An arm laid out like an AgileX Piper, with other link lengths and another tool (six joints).
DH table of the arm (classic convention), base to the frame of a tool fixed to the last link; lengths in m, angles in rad. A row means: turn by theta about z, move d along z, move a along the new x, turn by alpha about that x. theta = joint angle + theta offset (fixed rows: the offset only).
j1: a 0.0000, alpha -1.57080, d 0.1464, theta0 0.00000
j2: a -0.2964, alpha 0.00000, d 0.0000, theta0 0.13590
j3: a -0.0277, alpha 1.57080, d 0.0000, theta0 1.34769
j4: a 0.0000, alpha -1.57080, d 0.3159, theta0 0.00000
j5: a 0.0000, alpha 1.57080, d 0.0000, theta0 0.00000
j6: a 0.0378, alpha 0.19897, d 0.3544, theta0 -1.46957
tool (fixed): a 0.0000, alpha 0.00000, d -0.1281, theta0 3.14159
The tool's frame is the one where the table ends.
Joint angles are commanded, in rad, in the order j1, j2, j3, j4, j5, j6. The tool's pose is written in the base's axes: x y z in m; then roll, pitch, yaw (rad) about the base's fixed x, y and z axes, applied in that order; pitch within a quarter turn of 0, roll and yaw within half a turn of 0. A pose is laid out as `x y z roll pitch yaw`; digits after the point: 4 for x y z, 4 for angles.
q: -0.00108, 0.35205, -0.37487, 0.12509, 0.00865, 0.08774
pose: 0.2804 -0.0282 0.3352 1.2652 -0.3123 1.6037
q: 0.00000, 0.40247, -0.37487, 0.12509, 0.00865, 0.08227
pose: 0.2896 -0.0281 0.3210 1.3183 -0.3081 1.5881
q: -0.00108, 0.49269, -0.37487, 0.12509, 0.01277, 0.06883
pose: 0.3040 -0.0288 0.2936 1.4171 -0.2949 1.5581
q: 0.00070, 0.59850, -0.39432, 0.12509, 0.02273, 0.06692
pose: 0.3188 -0.0280 0.2690 1.5175 -0.2907 1.5323
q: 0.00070, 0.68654, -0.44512, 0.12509, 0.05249, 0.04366
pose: 0.3318 -0.0280 0.2618 1.5857 -0.2653 1.5213
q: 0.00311, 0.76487, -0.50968, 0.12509, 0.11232, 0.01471
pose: 0.3432 -0.0264 0.2577 1.6593 -0.2346 1.5198
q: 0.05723, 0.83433, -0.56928, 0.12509, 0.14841, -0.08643
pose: 0.3572 -0.0093 0.2603 1.7001 -0.1371 1.6010
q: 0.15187, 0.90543, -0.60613, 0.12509, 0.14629, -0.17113
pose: 0.3710 0.0242 0.2570 1.7296 -0.0568 1.7208
